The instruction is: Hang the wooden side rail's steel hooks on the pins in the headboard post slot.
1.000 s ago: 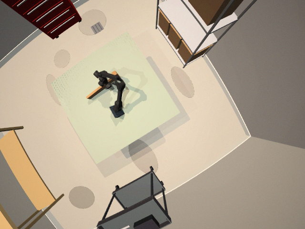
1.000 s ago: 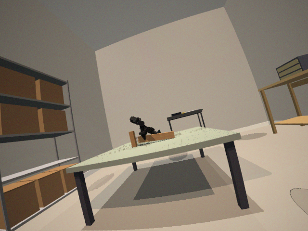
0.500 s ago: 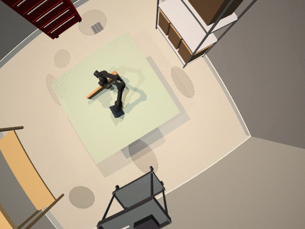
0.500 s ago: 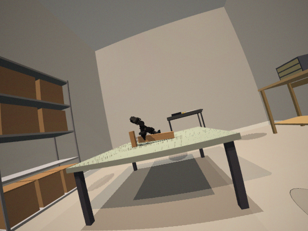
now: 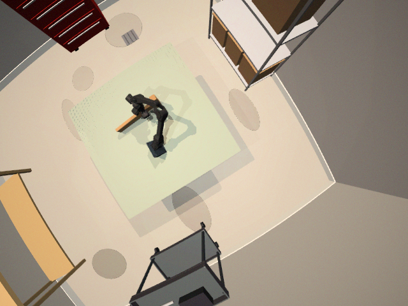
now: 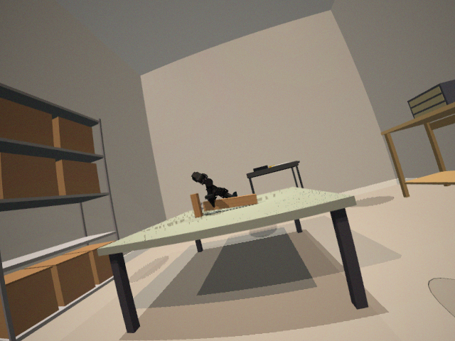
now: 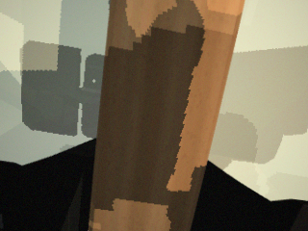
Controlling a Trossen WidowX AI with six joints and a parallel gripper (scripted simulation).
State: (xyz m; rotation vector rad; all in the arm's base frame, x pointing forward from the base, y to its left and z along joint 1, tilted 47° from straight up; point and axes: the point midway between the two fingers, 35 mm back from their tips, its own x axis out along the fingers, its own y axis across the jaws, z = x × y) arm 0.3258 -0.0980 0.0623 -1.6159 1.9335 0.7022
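Right now my gripper tip is 10 mm past the headboard post, 130 mm to the left of it and 40 mm below it.
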